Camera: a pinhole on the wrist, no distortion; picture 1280 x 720 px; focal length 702.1 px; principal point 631.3 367.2 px. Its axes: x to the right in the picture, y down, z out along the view. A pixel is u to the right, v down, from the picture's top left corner.
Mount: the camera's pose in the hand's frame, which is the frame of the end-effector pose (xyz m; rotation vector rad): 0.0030 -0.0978 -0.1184 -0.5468 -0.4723 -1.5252
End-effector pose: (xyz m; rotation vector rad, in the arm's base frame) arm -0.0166 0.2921 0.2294 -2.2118 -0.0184 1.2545
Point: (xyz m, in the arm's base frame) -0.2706 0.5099 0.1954
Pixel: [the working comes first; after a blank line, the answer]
In the camera's frame: 0.2622 -0.0717 0.3462

1163 222
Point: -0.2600 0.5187 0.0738
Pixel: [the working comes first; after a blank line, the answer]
In the camera's frame: 0.2478 0.0282 0.4153

1050 415
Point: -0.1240 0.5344 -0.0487
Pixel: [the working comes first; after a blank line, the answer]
In the camera's frame: 0.2067 0.2053 0.3890

outside the picture
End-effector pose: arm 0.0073 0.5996 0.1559 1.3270 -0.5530 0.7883
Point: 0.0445 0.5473 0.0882
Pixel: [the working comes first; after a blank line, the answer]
In the camera's frame: 0.0785 -0.0472 0.1399

1025 130
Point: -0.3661 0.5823 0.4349
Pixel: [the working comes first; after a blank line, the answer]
In the camera's frame: -0.3534 -0.0546 0.4615

94 284
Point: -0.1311 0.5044 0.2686
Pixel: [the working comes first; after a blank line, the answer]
In the camera's frame: -0.0822 -0.0401 0.3383

461 284
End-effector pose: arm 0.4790 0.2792 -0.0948 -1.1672 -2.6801 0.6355
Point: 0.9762 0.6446 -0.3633
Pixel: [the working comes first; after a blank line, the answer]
In the camera's frame: -0.5537 -0.0962 0.5349

outside the picture
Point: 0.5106 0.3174 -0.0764
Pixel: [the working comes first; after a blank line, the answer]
In the camera's frame: -0.0581 -0.0045 0.1448

349 345
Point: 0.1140 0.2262 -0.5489
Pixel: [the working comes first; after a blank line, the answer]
In the camera's frame: 0.3775 0.1963 0.5432

1119 621
